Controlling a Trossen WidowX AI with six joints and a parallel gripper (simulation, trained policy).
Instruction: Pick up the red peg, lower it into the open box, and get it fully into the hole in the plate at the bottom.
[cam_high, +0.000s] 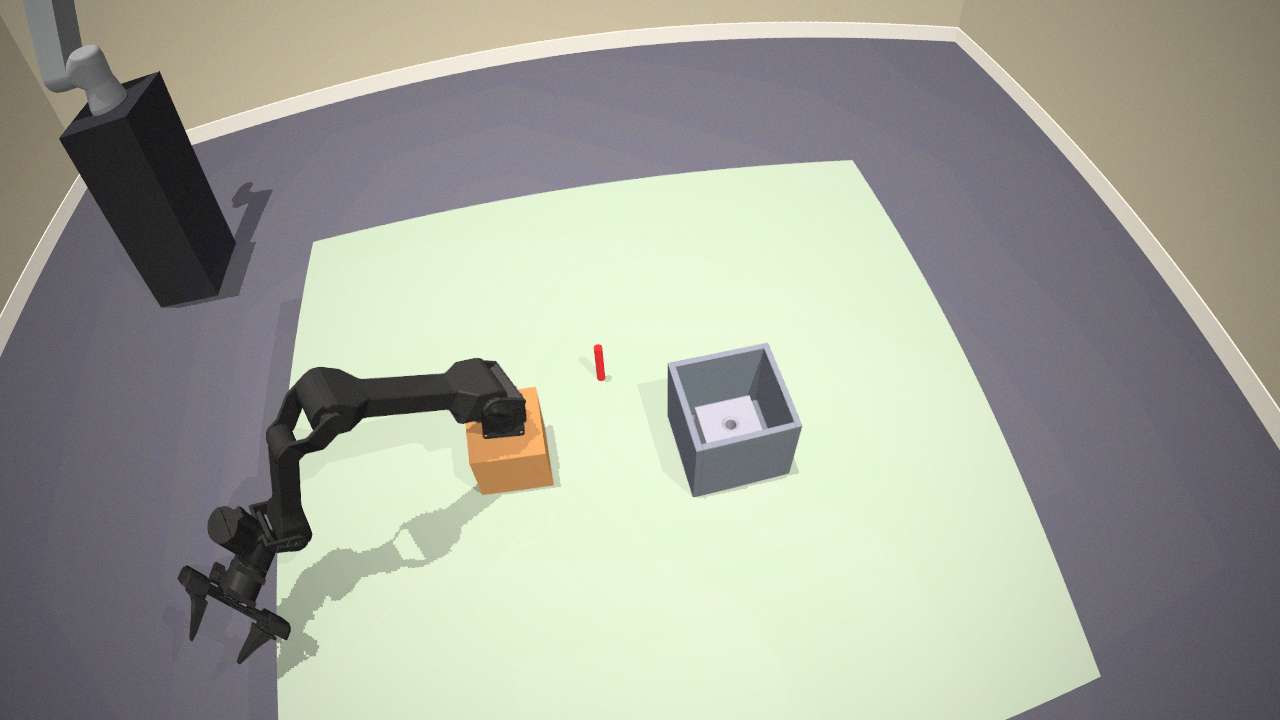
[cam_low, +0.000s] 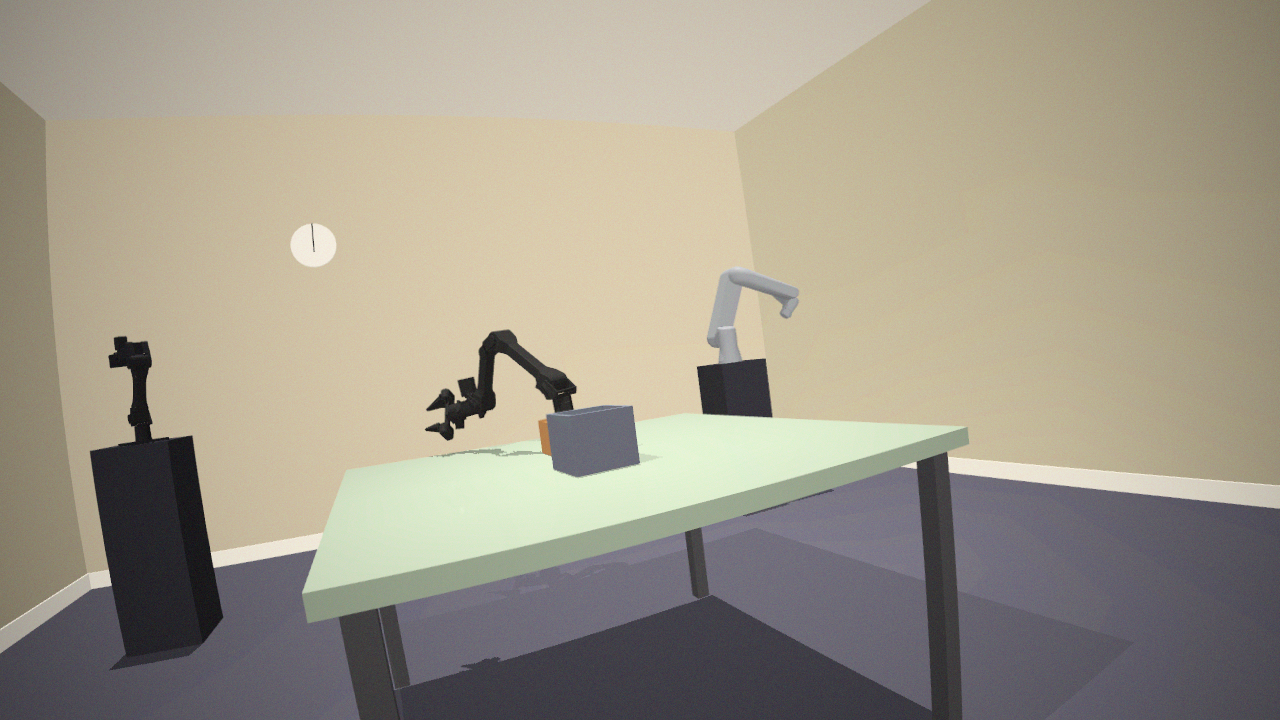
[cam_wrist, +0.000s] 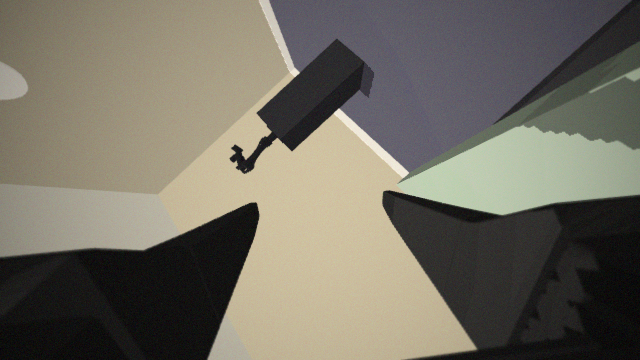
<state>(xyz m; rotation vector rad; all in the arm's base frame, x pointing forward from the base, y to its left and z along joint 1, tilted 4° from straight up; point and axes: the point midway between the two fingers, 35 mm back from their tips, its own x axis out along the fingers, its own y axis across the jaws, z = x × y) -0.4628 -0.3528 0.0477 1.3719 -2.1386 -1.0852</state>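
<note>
Right now the red peg is 64 cm ahead of my gripper tip, 52 cm to the left of it and 9 cm below it. The rest, counted from my gripper tip: pale plate 82 cm ahead, 35 cm to the left, 8 cm below.
</note>
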